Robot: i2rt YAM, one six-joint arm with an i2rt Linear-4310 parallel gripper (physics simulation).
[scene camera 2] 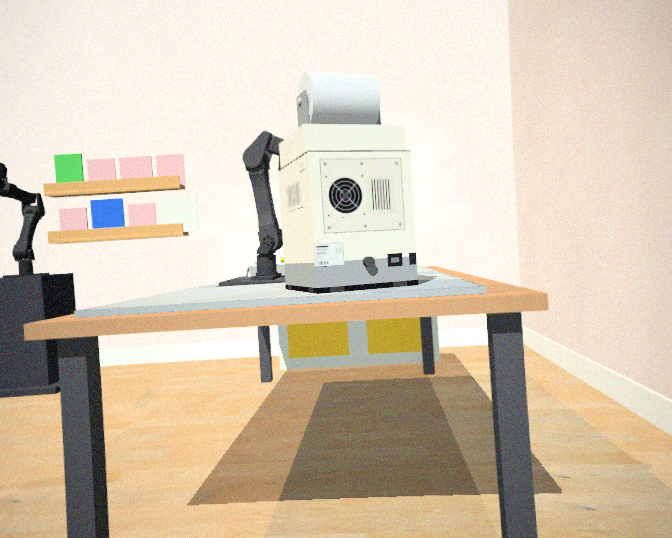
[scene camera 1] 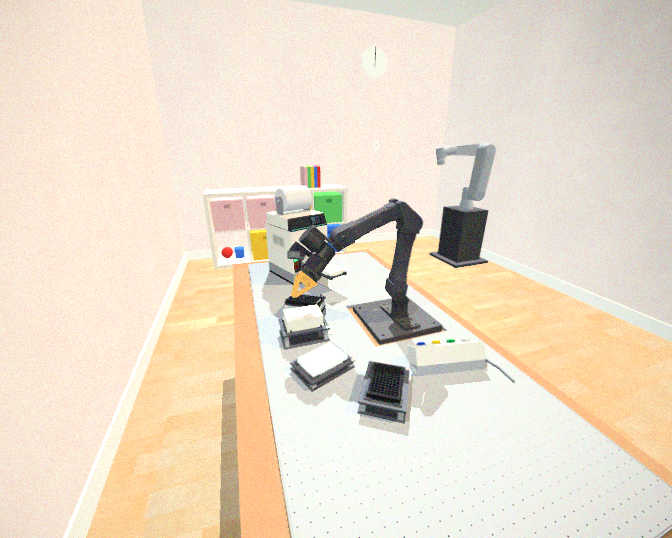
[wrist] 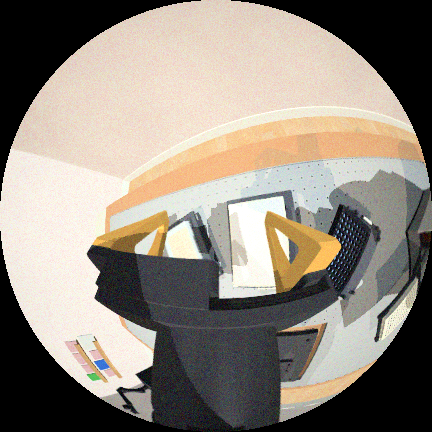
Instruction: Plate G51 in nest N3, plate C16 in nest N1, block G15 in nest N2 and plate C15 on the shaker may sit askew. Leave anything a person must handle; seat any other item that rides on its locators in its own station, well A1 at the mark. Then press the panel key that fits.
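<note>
My gripper (scene camera 1: 295, 294) (wrist: 216, 215) is open and empty, above the row of stations near the far black plate. That black plate (scene camera 1: 305, 300) (wrist: 350, 245) has many wells and sits on a dark station, right of the fingers in the wrist view. A tall white block (scene camera 1: 303, 318) (wrist: 255, 240) sits in a dark nest, partly behind a finger in the wrist view. A low white plate (scene camera 1: 322, 360) (wrist: 185, 240) lies on a turned dark nest. A near black plate (scene camera 1: 386, 381) rests on another dark station. Labels and A1 marks are unreadable; exact seating is unclear.
The key panel (scene camera 1: 447, 356) has blue (scene camera 1: 421, 343), yellow (scene camera 1: 436, 342), green (scene camera 1: 450, 340) and white (scene camera 1: 465, 339) keys. A cream machine (scene camera 1: 280, 246) (scene camera 2: 358, 201) with a roll on top stands at the far end. The arm's base plate (scene camera 1: 369, 325) (wrist: 305, 345) lies beside the stations.
</note>
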